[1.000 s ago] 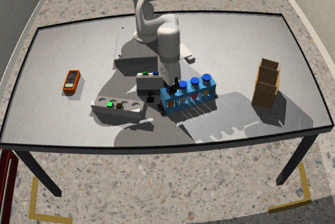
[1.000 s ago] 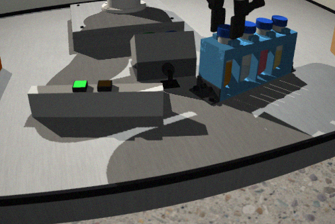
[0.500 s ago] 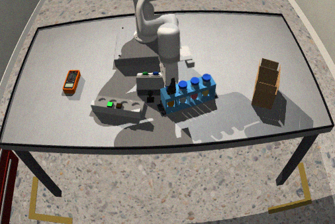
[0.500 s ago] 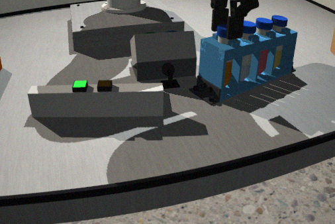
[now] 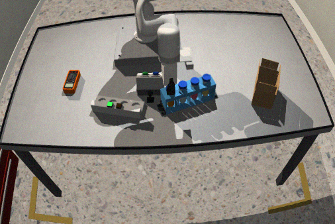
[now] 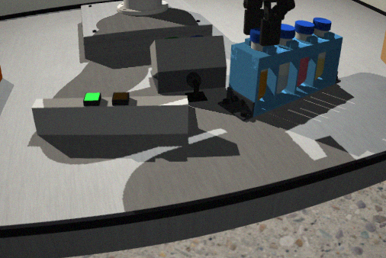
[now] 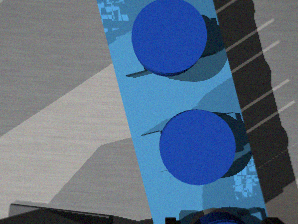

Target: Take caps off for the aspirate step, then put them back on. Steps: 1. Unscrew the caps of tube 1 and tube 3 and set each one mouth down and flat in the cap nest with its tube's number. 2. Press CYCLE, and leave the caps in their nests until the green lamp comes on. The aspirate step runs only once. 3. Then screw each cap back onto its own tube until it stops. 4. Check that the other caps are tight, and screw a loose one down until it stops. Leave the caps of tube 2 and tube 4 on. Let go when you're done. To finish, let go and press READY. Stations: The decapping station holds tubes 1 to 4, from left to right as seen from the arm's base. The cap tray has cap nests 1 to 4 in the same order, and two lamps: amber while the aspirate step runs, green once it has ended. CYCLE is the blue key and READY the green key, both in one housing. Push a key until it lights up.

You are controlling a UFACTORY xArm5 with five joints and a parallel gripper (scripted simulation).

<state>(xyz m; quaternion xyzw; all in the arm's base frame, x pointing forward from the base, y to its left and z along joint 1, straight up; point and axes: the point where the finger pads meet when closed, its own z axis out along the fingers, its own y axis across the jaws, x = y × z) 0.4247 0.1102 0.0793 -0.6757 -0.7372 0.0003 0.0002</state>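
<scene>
My hand is 130 mm past the green key, 100 mm to the left of it and 60 mm above it. The rest, counted from my hand: blue key (130 mm behind, 60 mm to the right, 60 mm below); then grey key housing (110 mm behind, 80 mm to the right, 70 mm below); then blue cap (30 mm behind, 100 mm to the left, 10 mm below).
</scene>
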